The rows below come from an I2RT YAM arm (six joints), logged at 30 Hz.
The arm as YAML. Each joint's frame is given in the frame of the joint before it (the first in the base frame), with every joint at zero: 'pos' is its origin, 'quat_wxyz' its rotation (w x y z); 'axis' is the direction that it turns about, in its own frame. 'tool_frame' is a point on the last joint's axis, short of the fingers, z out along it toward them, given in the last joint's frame.
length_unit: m
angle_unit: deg
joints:
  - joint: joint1
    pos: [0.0, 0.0, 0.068]
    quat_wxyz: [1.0, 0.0, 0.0, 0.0]
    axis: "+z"
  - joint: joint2
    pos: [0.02, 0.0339, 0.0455]
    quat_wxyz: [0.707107, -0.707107, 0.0, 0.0]
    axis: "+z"
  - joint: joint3
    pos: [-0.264, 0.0, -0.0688]
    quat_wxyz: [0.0, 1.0, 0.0, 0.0]
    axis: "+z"
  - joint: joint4
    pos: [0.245, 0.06, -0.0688]
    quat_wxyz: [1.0, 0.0, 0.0, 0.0]
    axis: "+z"
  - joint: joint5
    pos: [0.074, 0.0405, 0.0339]
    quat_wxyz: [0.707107, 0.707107, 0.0, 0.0]
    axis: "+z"
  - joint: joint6
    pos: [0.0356, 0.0, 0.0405]
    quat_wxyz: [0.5, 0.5, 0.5, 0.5]
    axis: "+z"
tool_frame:
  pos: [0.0, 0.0, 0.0]
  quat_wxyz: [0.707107, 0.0, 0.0, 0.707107]
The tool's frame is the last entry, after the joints.
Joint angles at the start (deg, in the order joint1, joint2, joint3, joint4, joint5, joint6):
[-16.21 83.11 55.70 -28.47 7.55 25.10]
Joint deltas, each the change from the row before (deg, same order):
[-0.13 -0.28 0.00 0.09 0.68 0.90]
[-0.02 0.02 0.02 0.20 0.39 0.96]
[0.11 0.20 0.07 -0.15 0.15 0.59]
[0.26 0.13 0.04 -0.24 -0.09 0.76]
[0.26 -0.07 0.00 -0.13 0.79 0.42]
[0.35 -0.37 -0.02 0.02 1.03 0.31]
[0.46 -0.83 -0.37 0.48 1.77 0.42]
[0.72 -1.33 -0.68 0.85 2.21 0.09]
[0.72 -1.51 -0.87 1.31 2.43 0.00]
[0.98 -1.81 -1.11 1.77 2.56 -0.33]
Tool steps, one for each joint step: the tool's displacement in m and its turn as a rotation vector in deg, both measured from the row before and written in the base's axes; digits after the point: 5 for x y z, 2 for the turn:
[-0.00074 -0.00092 0.00149 -0.20 -0.46 -1.25]
[0.00027 -0.00044 0.00026 0.11 -0.39 -1.02]
[0.00046 0.00036 -0.00073 0.25 0.12 -0.46]
[0.00040 0.00134 -0.00067 0.54 0.07 -0.31]
[-0.00011 0.00092 0.00026 -0.41 0.11 -0.53]
[-0.00044 0.00133 0.00178 -0.77 -0.23 -0.48]
[-0.00154 0.00174 0.00266 -1.44 -0.67 -0.89]
[-0.00254 0.00305 0.00379 -2.06 -1.04 -0.65]
[-0.00288 0.00292 0.00411 -2.33 -1.43 -0.77]
[-0.00329 0.00417 0.00468 -2.64 -1.82 -0.43]

